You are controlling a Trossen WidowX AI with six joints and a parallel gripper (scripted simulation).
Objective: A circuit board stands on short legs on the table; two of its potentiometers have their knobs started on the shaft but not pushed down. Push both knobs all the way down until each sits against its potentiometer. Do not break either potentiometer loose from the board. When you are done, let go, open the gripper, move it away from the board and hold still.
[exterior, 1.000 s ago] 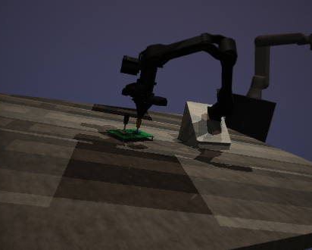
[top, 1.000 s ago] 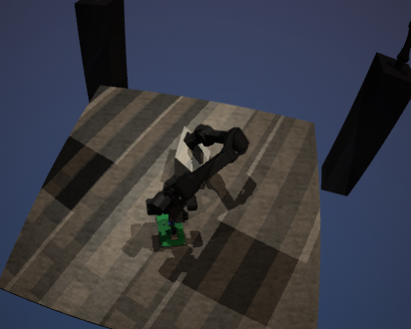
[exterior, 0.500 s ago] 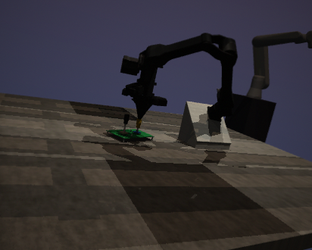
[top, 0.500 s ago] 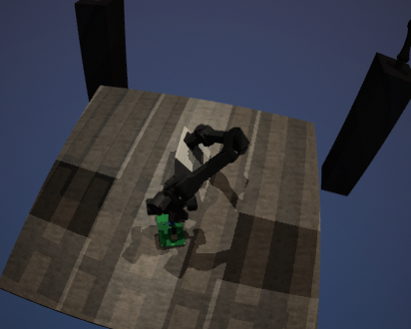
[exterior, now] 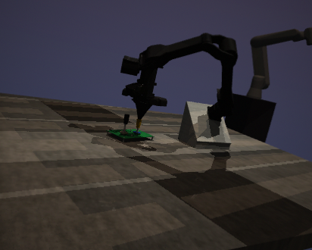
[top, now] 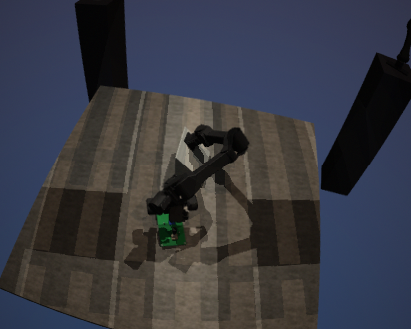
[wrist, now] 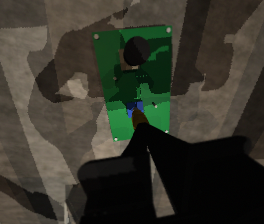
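Right now the yellow knob is 10 mm below my gripper tip. From my gripper tip the other things lie so: black knob (60 mm ahead, 30 mm to the left).
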